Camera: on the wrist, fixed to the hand. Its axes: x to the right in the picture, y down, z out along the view.
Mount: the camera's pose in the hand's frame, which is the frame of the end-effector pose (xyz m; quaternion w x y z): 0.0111 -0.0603 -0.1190 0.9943 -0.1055 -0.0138 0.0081
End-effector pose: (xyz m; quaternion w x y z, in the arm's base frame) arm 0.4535 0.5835 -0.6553 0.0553 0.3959 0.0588 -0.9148
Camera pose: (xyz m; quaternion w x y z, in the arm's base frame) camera 0.5225 0.6604 -0.7404 0.1050 0.3756 0.1510 -0.9083
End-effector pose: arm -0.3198 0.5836 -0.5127 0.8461 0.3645 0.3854 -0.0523
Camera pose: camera -0.4074 0.6200 -0.6072 0.8855 0.2756 0.3741 -0.0095
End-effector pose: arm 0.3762 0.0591 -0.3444 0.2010 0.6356 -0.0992 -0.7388
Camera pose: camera 0.4812 0.1216 -0.3991 0.2715 0.5998 -0.0286 -0.7522
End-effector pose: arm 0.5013 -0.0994 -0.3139 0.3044 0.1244 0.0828 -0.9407
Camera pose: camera 0.4787 -0.0297 -0.4259 0.3246 0.0793 0.1764 -0.9259
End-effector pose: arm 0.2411 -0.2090 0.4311 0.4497 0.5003 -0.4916 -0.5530
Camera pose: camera 0.3582 -0.2244 0.3680 0.4976 0.4384 -0.4407 -0.6050
